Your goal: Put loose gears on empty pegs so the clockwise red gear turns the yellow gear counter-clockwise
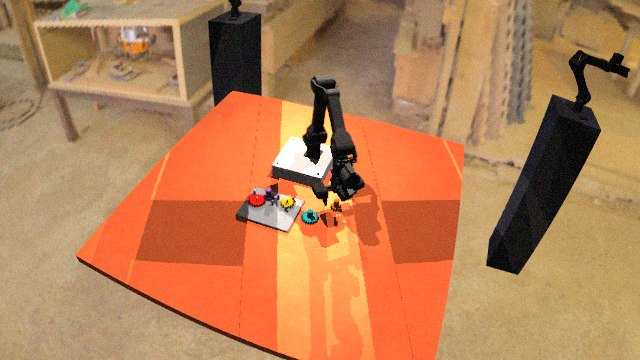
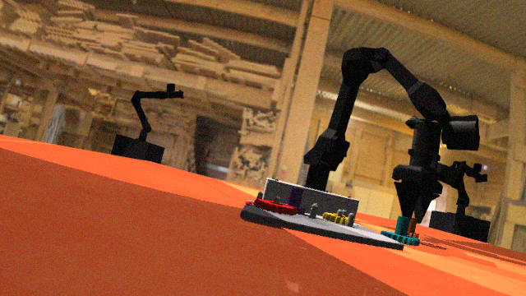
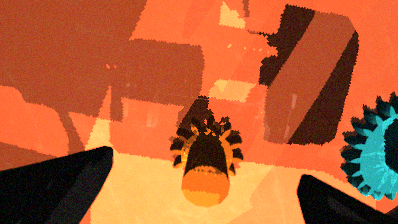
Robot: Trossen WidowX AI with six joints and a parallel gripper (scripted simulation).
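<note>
Right now my gripper tip is 10 mm above the orange gear. The rest, counted from my gripper tip: yellow gear: 170 mm to the right, 60 mm ahead, 10 mm below; then grey board: 220 mm to the right, 110 mm ahead, 20 mm below; then cyan gear: 90 mm ahead, 70 mm to the right, 10 mm below.
</note>
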